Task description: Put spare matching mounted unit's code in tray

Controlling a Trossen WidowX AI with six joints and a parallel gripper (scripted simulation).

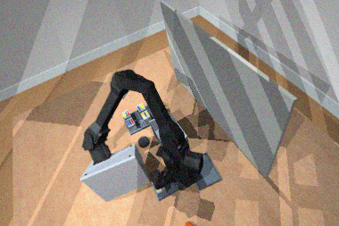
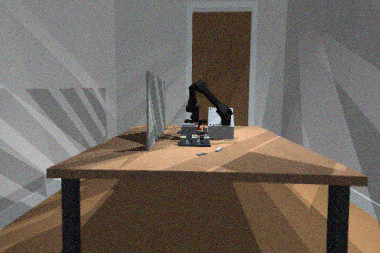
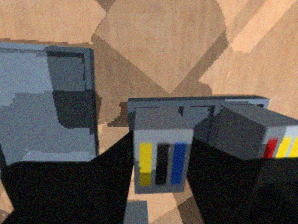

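My gripper tip is now 100 mm short of the grey tray and 10 mm above it. From my gripper tip the other things lie so: grey spare: 20 mm above; then grey box: 200 mm to the left, 30 mm ahead, 30 mm above.
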